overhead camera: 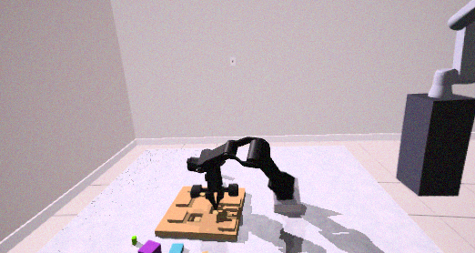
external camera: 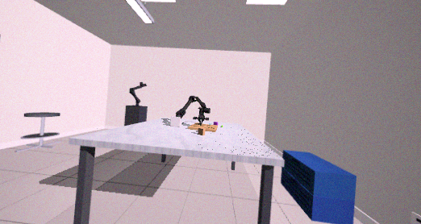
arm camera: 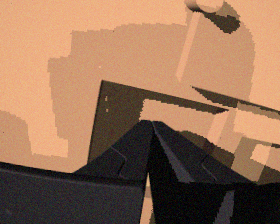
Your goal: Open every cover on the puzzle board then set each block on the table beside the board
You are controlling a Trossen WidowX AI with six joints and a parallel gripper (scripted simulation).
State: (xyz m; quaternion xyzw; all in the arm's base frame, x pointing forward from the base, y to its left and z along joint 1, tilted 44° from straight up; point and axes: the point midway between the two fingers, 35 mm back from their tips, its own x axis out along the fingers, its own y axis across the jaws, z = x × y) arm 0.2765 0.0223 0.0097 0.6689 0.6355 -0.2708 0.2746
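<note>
My gripper tip is now 4 cm short of the tan wooden puzzle board.
</note>
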